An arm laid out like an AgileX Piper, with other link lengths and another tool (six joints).
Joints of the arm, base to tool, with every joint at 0 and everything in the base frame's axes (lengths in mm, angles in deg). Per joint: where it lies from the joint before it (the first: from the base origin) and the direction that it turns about. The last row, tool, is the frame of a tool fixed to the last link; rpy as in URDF.
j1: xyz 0 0 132.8 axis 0 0 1
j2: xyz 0 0 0 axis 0 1 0
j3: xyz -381.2 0 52.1 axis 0 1 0
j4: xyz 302.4 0 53.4 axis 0.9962 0 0.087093
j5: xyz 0 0 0 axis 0 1 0
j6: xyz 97 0 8.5 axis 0.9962 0 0.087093
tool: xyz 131.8 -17 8.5 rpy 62.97 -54.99 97.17
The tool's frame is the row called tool.
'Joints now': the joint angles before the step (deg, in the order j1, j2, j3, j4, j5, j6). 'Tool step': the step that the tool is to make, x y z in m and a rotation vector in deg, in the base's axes. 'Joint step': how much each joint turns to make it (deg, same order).
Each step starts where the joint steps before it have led.
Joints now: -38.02, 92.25, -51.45, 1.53, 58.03, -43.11
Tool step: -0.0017, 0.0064, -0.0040, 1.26, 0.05, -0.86
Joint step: 0.00, 0.07, 0.78, 1.21, -0.04, 0.15
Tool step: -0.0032, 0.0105, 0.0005, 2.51, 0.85, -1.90
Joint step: 0.00, -0.01, 0.00, 1.82, 2.17, 0.93
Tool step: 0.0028, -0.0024, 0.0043, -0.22, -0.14, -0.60
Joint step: 0.00, 0.01, -0.96, -0.05, 0.67, 0.68
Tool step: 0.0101, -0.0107, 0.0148, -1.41, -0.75, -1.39
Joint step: 0.01, 0.04, -3.29, -0.64, 1.67, 1.87
